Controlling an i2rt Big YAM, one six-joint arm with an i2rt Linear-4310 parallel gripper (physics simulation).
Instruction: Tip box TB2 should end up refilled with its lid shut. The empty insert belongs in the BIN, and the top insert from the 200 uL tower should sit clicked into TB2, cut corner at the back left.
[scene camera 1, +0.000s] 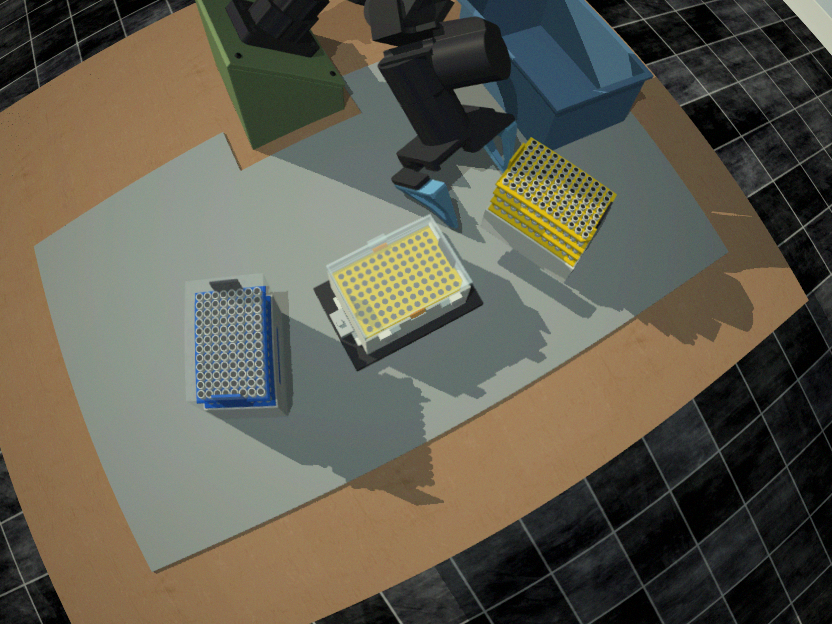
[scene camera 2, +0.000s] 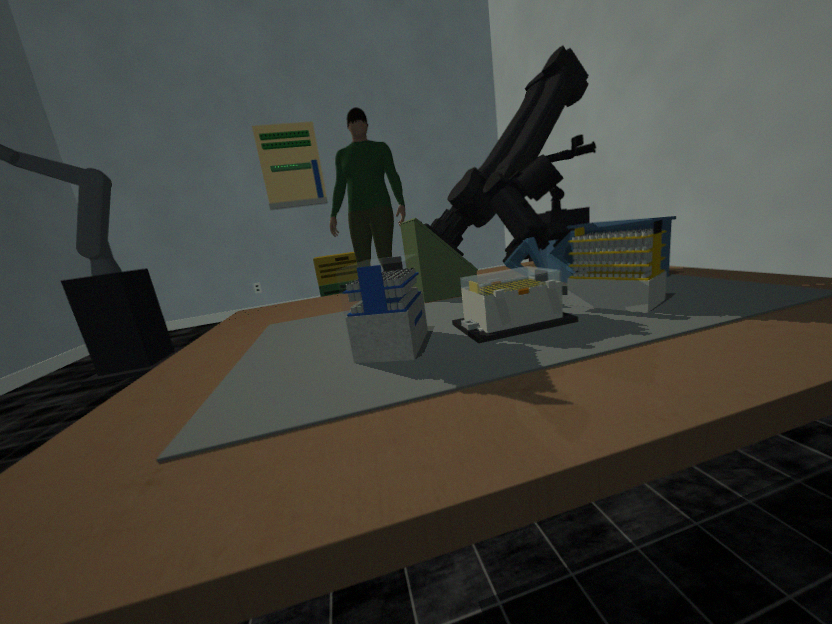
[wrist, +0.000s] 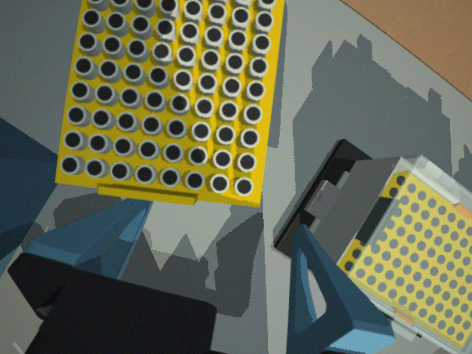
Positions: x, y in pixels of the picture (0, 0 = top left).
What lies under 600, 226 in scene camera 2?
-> A blue bin.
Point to the gripper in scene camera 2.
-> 564, 279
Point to the gripper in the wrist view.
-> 227, 211
